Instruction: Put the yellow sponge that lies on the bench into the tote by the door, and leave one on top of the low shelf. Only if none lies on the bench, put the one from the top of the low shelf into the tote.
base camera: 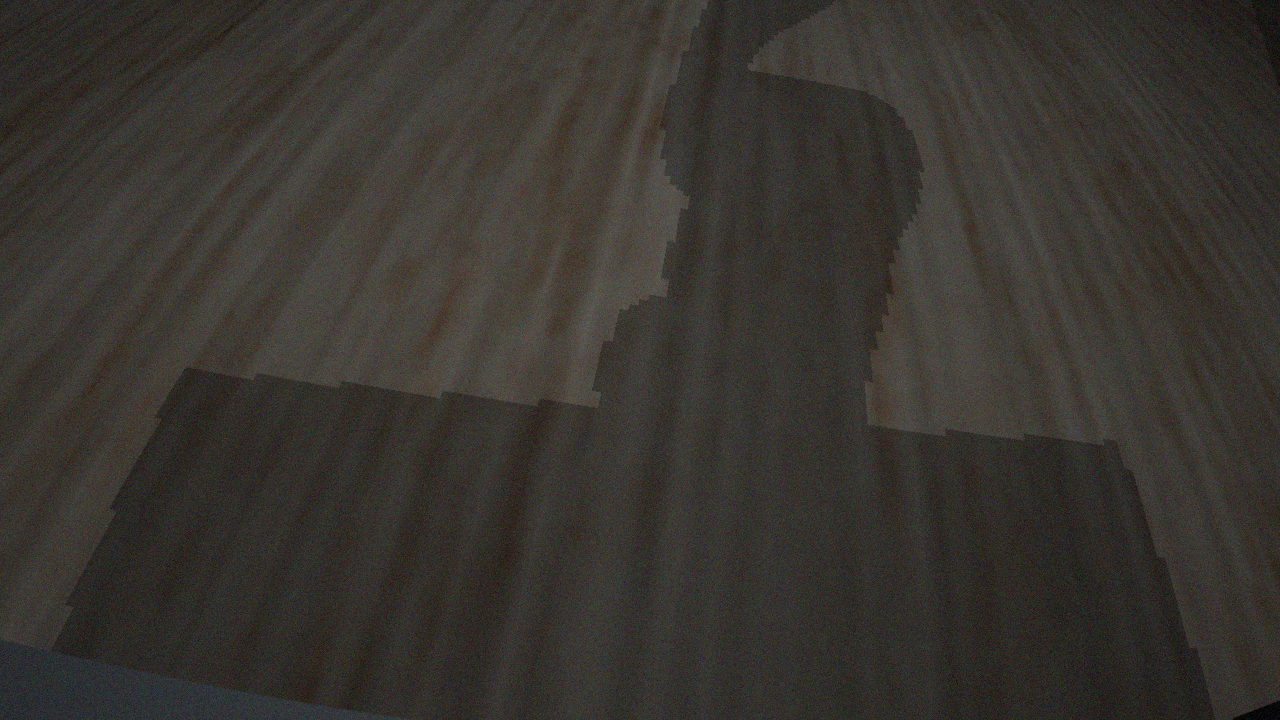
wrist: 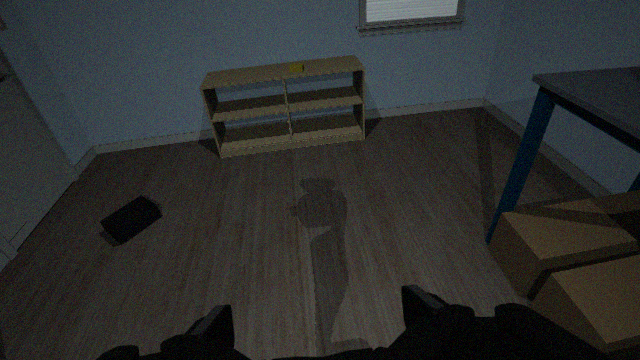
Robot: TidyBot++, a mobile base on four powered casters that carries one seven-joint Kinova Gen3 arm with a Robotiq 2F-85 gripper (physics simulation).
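Frame: origin at the arm's base, x back, y right, z up, level; millimetres.
Seen in the pictures: gripper, between the fingertips: (wrist: 318, 315).
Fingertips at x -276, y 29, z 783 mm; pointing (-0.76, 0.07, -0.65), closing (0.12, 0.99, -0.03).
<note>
A point is followed by its place in that frame.
A small yellow sponge (wrist: 296, 67) @[x -2480, y 286, z 249 mm] lies on top of the low wooden shelf (wrist: 325, 66) @[x -2523, y 513, z 213 mm] against the far wall in the wrist view. A black tote (wrist: 131, 220) @[x -1874, y -1011, z -395 mm] stands on the floor at the left, near the door (wrist: 25, 145) @[x -2333, y -1695, z 75 mm]. A table with a grey top (wrist: 595, 90) @[x -938, y 1112, z 518 mm] and blue legs, which may be the bench, shows in part at the right edge; no sponge shows on the visible part of its top. My gripper (wrist: 318, 315) @[x -276, y 29, z 783 mm] is open and empty, with its fingers at the bottom of the wrist view, far from the shelf and the tote.
Light brown boxes (wrist: 570, 232) @[x -849, y 1239, z -127 mm] (wrist: 605, 295) @[x -553, y 1112, z -127 mm] stand at the lower right by the blue table leg (wrist: 525, 150) @[x -1069, y 1046, z 212 mm]. A window (wrist: 411, 10) @[x -2702, y 1283, z 519 mm] is in the far wall, right of the shelf. The base camera view shows wooden floor (base camera: 402, 223) @[x -506, y -171, z -397 mm] with the robot's shadow on it.
</note>
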